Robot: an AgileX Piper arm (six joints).
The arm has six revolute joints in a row. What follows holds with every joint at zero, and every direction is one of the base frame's. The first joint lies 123 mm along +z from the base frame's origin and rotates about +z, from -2.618 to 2.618 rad. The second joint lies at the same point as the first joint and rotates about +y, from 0 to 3.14 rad. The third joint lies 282.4 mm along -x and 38.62 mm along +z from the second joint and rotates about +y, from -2.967 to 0 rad. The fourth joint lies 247.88 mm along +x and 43.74 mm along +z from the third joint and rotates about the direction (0.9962, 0, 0.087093), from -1.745 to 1.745 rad. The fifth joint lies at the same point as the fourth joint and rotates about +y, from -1.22 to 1.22 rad. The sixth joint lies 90.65 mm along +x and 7.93 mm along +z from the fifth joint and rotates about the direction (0.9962, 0, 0.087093), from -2.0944 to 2.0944 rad. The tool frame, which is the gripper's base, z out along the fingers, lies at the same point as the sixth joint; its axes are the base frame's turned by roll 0, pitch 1.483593 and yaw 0 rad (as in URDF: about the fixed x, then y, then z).
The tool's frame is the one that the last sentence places.
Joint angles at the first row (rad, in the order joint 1, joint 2, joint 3, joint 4, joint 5, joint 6):
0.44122, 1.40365, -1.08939, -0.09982, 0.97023, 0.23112
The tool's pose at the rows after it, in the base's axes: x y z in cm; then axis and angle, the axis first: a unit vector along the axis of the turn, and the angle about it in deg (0 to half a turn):
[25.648, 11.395, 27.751, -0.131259, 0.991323, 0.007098, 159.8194]
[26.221, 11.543, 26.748, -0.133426, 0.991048, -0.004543, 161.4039]
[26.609, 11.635, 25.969, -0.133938, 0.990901, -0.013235, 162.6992]
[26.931, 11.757, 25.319, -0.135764, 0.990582, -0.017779, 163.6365]
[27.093, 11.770, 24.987, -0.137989, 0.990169, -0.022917, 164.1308]
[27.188, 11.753, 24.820, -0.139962, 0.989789, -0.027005, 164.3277]
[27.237, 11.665, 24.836, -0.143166, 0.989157, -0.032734, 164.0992]
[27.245, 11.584, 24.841, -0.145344, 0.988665, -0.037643, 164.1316]
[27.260, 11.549, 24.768, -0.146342, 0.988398, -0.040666, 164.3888]
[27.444, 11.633, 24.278, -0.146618, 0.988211, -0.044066, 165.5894]
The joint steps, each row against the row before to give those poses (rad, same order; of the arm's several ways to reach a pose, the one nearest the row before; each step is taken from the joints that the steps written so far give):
0.00751, 0.04059, -0.00001, -0.01528, -0.00403, 0.00369
0.00001, 0.03674, -0.00068, -0.01574, -0.00208, 0.00453
-0.00001, 0.02742, -0.00003, -0.01151, 0.00002, 0.00571
-0.00002, 0.02277, 0.00000, -0.00437, -0.00431, -0.00002
0.00003, 0.01155, 0.00002, -0.00805, -0.00001, 0.00003
-0.00002, 0.00594, -0.00002, -0.00760, 0.00001, -0.00003
-0.00001, 0.00000, 0.00001, -0.01366, 0.00000, -0.00001
0.00002, 0.00001, -0.00002, -0.01001, 0.00378, 0.00002
-0.00001, 0.00240, 0.00001, -0.00465, 0.00383, 0.00000
0.00002, 0.01810, -0.00227, 0.00021, 0.00628, 0.00002

